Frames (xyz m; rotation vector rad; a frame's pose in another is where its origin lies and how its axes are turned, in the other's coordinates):
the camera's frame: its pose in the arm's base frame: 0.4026 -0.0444 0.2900 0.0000 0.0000 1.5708
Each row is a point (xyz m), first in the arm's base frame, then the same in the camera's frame.
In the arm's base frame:
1: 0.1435 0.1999 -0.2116
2: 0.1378 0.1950 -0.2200
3: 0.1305 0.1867 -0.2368
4: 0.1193 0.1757 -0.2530
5: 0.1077 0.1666 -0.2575
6: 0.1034 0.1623 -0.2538
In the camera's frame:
1: 0.2443 0.2591 -0.5016
2: 0.2394 0.2648 -0.5100
3: 0.2311 0.2721 -0.5268
4: 0.2201 0.2833 -0.5430
5: 0.2110 0.2949 -0.5475
6: 0.2067 0.2992 -0.5438

